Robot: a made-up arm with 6 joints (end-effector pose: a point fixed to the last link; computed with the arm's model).
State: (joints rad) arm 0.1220 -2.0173 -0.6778 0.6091 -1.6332 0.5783
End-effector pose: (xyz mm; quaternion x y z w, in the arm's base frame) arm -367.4 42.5 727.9 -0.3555 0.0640 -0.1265 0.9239
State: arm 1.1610 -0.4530 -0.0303 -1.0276 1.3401 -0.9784
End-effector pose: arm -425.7 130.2 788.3 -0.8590 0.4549 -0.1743 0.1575
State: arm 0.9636 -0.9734 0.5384 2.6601 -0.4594 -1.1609
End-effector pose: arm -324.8 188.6 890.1 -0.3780 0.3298 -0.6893 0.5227
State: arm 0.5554 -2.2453 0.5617 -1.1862 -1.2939 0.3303
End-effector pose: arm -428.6 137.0 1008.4 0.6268 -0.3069 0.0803 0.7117
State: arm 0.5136 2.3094 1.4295 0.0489 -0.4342 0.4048
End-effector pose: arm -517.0 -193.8 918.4 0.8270 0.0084 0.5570 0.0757
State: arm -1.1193 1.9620 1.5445 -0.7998 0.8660 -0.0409
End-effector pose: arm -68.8 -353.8 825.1 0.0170 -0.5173 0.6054 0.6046
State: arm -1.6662 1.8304 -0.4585 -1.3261 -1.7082 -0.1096
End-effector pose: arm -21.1 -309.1 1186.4 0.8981 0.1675 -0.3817 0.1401
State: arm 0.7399 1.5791 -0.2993 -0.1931 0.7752 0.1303
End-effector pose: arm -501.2 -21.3 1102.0 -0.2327 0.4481 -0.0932 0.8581
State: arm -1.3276 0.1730 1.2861 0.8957 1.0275 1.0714
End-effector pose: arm -253.5 -314.8 778.0 -0.5031 -0.1322 0.0179 0.8539
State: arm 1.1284 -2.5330 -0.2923 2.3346 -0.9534 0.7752
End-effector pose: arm -198.3 256.4 906.8 -0.0374 0.7342 -0.4045 0.5440
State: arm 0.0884 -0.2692 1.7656 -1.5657 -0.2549 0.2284
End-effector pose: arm -305.8 67.0 880.1 0.4469 -0.1922 -0.3067 0.8181
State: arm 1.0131 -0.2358 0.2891 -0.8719 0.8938 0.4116
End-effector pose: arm -419.5 147.5 847.6 0.5455 -0.3244 -0.1673 0.7545
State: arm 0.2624 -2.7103 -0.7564 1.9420 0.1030 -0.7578
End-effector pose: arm -326.8 144.4 935.0 0.6631 -0.4054 -0.3846 0.4981
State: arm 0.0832 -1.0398 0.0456 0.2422 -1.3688 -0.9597
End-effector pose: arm -493.4 -122.7 800.1 0.1680 0.1043 0.0540 0.9788
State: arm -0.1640 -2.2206 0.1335 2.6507 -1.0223 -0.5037
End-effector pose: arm -508.3 -75.9 941.9 -0.3729 0.4429 -0.1758 0.7961
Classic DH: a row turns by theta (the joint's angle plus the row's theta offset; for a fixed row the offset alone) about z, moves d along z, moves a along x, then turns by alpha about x. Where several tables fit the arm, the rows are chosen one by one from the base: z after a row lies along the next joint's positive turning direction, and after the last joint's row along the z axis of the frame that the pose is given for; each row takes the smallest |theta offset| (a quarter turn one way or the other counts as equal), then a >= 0, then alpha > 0; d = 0 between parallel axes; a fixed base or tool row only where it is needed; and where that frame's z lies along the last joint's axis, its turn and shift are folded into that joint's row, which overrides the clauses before.
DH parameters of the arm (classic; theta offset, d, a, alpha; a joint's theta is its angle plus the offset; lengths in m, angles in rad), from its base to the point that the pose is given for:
base (fixed): 0.475 0 -0.1968 3.1416
joint 1: -1.0958 -0.942 -0.066 1.5708
joint 2: 0 0.112 -0.038 -1.5708
joint 3: -0.4024 0.0222 -0.0019 1.2103
joint 4: 0.8789 0.2161 -0.0145 -2.608
joint 5: -1.4477 0.0049 0.0409 2.9599
joint 6: 1.033 0.0166 -0.0329 -1.6292
tool (fixed): 1.8705 0.0054 0 0

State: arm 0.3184 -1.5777 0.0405 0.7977 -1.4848 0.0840
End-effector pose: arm -485.4 26.1 806.3 -0.2797 0.3608 -0.0854 0.8856
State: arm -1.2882 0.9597 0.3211 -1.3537 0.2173 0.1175
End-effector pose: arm -102.1 -460.5 918.5 0.0015 0.2526 0.7630 0.5950
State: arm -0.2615 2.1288 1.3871 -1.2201 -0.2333 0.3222
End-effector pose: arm -327.4 -393.0 873.3 -0.6962 -0.2526 0.0326 0.6712
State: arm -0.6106 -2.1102 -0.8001 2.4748 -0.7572 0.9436
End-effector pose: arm -442.6 -105.9 755.0 -0.5847 0.3727 -0.1745 0.6991
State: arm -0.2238 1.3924 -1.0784 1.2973 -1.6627 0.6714
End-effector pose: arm -280.8 -292.8 1212.8 0.6804 0.4346 0.2538 0.5326
